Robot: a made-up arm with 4 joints.
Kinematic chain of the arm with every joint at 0, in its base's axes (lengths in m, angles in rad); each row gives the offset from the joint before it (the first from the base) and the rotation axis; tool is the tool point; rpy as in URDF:
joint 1: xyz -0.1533 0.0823 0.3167 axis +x
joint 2: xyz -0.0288 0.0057 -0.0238 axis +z
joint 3: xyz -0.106 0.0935 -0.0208 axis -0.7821 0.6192 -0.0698
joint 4: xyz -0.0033 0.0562 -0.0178 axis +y
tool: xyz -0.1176 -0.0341 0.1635 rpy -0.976 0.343 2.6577
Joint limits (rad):
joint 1: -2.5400..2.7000
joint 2: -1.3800..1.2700
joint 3: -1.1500..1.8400
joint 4: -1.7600..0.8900
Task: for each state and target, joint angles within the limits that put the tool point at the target. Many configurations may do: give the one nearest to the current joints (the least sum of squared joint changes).
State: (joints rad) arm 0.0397 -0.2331 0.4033 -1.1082
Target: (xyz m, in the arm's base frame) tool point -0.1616 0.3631 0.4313
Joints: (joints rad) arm 0.0970 -0.9121 0.7075 -0.2974
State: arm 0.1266 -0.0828 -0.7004 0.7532
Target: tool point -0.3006 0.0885 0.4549
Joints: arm 0.3018 -0.0495 -0.5727 0.8859
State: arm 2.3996 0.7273 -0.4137 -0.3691
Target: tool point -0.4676 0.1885 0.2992
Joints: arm 2.7000 0.5838 -0.7803 -0.2802
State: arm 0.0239 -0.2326 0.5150 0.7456
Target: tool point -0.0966 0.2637 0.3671
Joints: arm -0.0585 -0.4137 0.7014 0.8805
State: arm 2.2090 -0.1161 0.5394 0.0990
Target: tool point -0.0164 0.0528 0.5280
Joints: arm 1.6337 -0.8579 1.3378 0.3007
